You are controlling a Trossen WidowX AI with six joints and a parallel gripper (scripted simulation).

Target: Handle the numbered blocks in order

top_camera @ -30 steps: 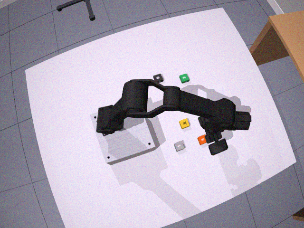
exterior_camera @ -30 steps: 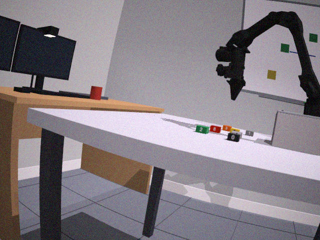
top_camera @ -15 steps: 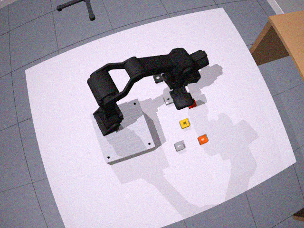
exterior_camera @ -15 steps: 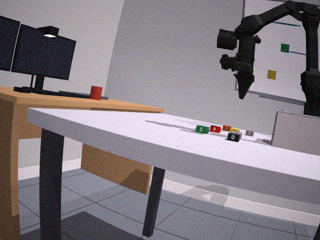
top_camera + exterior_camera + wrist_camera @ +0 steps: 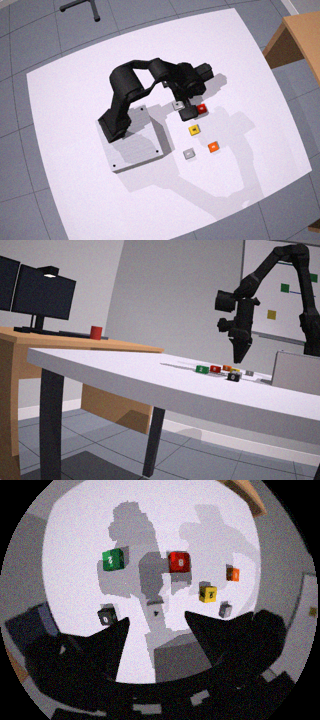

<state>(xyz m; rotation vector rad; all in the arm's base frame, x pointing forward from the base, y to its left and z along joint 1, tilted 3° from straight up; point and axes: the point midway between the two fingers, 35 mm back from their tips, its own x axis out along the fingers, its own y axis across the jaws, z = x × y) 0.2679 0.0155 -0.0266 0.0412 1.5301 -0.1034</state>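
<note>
Now: gripper tip 30 mm above the white block and 10 mm past it. Round my gripper tip: black block (100 mm to the left, 30 mm below); then yellow block (120 mm to the right, 30 mm below, 10 mm ahead); then red block (70 mm ahead, 50 mm to the right, 30 mm below).
</note>
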